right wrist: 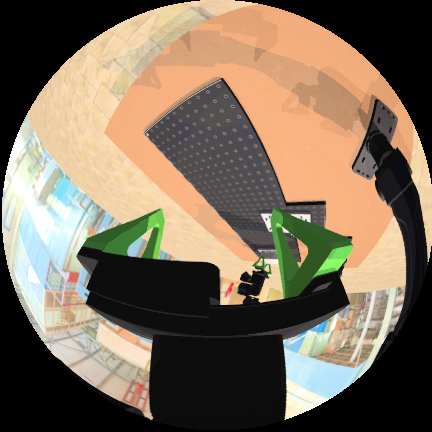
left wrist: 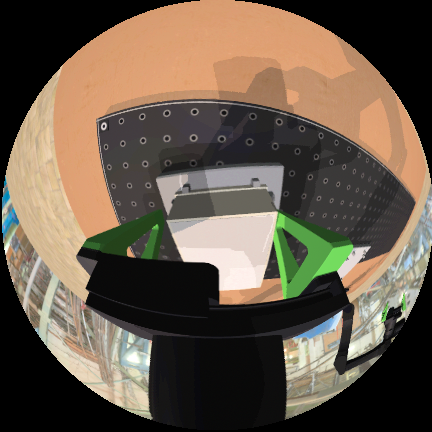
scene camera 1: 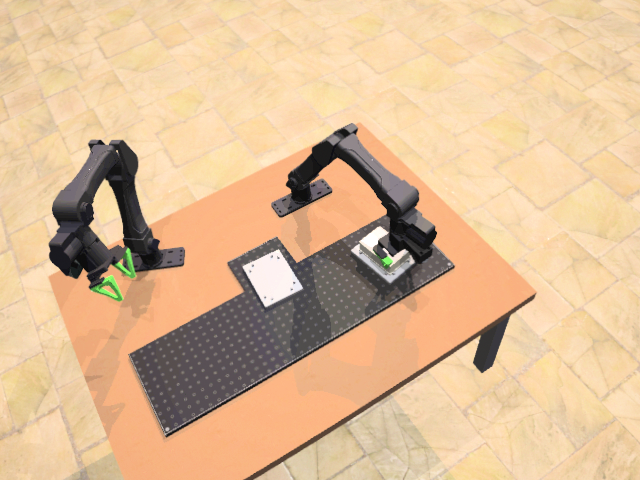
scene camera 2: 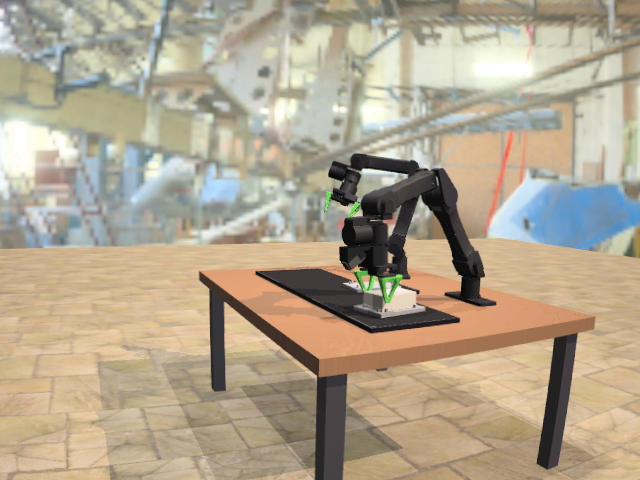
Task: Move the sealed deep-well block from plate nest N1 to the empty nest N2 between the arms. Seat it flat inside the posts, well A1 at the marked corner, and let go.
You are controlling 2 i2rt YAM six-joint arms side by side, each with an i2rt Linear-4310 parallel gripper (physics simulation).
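Seen in the pictures: left gripper, fingertip midpoint: (right wrist: 265, 258) (left wrist: 216, 214) (scene camera 1: 398, 258) (scene camera 2: 377, 299); right gripper, fingertip midpoint: (right wrist: 217, 214) (left wrist: 395, 297) (scene camera 1: 127, 288) (scene camera 2: 335, 216); left arm's base, link origin: (scene camera 1: 302, 198) (scene camera 2: 469, 300); right arm's base, link origin: (right wrist: 375, 141) (scene camera 1: 153, 261).
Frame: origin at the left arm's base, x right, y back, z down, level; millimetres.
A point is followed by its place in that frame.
The pale sealed block (scene camera 1: 373, 240) {y -320, x -68, z -67 mm} (scene camera 2: 403, 298) {y -335, x -123, z -54 mm} (left wrist: 225, 240) {y -390, x -89, z -67 mm} sits on nest N1's grey plate (scene camera 1: 390, 277) {y -431, x -52, z -25 mm} (scene camera 2: 403, 313) {y -346, x -144, z -17 mm} (left wrist: 225, 176) {y -427, x -92, z -25 mm}. My left gripper (scene camera 2: 378, 296) {y -403, x -98, z -50 mm} (left wrist: 216, 214) {y -403, x -98, z -50 mm} is open, pointing down over the block, with one green finger along each of two opposite sides. In scene camera 1 the left arm's wrist hides part of the block. Nest N2's white plate (scene camera 1: 272, 279) {y -247, x 235, z -25 mm} (scene camera 2: 352, 285) {y -309, x 240, z -25 mm} (right wrist: 301, 218) {y -183, x 278, z -33 mm} carries small posts and no block. My right gripper (scene camera 1: 127, 287) {y -210, x 599, z -234 mm} (scene camera 2: 339, 212) {y -210, x 599, z -234 mm} (right wrist: 217, 214) {y -210, x 599, z -234 mm} is open and empty, high at the left of scene camera 1. The A1 mark cannot be made out.
Both nests stand on a black perforated board (scene camera 1: 217, 351) {y -366, x 470, z -13 mm} (scene camera 2: 305, 284) {y -422, x 378, z -10 mm} (left wrist: 150, 150) {y -446, x -166, z -13 mm} (right wrist: 200, 145) {y -373, x 570, z -13 mm} on the orange table (scene camera 1: 465, 289) {y -570, x -215, z 0 mm} (scene camera 2: 516, 325) {y -95, x -325, z 0 mm}. N2 is on the board's protruding part between the arm bases. The left arm's base plate (scene camera 1: 323, 188) {y -10, x -77, z -10 mm} lies behind N1.
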